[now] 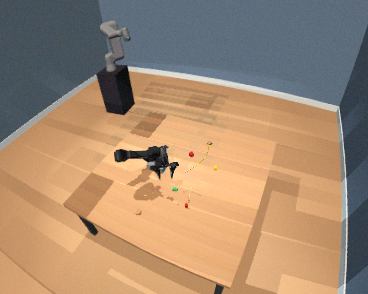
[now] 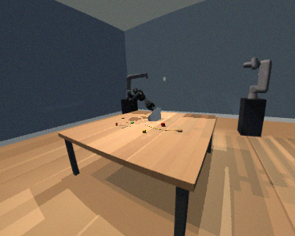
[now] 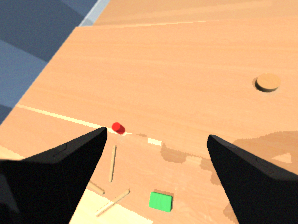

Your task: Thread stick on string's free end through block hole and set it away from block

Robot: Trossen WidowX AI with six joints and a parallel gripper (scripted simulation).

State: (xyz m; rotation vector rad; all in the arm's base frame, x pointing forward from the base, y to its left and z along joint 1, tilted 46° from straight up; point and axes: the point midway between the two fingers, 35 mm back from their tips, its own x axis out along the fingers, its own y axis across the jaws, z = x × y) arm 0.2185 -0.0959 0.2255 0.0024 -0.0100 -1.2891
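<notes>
Right now my gripper tip is 2 cm short of the red block, 43 cm to the right of it and 17 cm above it. Round my gripper tip: green piece 2 cm ahead, 7 cm to the left, 18 cm below; then thin wooden stick 6 cm ahead, 29 cm to the left, 18 cm below; then yellow cube 25 cm ahead, 35 cm to the left, 18 cm below.
</notes>
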